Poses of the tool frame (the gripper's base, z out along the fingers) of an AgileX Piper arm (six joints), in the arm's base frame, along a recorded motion.
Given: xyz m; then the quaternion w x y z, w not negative.
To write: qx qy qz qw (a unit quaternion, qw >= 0); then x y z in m. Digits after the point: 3 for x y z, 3 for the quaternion.
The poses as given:
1: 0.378 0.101 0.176 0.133 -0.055 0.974 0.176
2: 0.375 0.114 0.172 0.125 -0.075 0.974 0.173
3: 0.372 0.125 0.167 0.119 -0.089 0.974 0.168
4: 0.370 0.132 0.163 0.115 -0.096 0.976 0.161
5: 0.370 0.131 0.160 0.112 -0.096 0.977 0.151
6: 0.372 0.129 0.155 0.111 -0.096 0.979 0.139
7: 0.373 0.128 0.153 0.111 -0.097 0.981 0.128
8: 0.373 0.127 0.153 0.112 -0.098 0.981 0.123
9: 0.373 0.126 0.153 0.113 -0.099 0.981 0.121
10: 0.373 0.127 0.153 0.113 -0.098 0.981 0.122
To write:
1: -0.055 0.974 0.176 0.133 0.378 0.101 0.176
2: -0.075 0.974 0.173 0.125 0.375 0.114 0.172
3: -0.089 0.974 0.168 0.119 0.372 0.125 0.167
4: -0.096 0.976 0.161 0.115 0.370 0.132 0.163
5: -0.096 0.977 0.151 0.112 0.370 0.131 0.160
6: -0.096 0.979 0.139 0.111 0.372 0.129 0.155
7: -0.097 0.981 0.128 0.111 0.373 0.128 0.153
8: -0.098 0.981 0.123 0.112 0.373 0.127 0.153
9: -0.099 0.981 0.121 0.113 0.373 0.126 0.153
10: -0.098 0.981 0.122 0.113 0.373 0.127 0.153
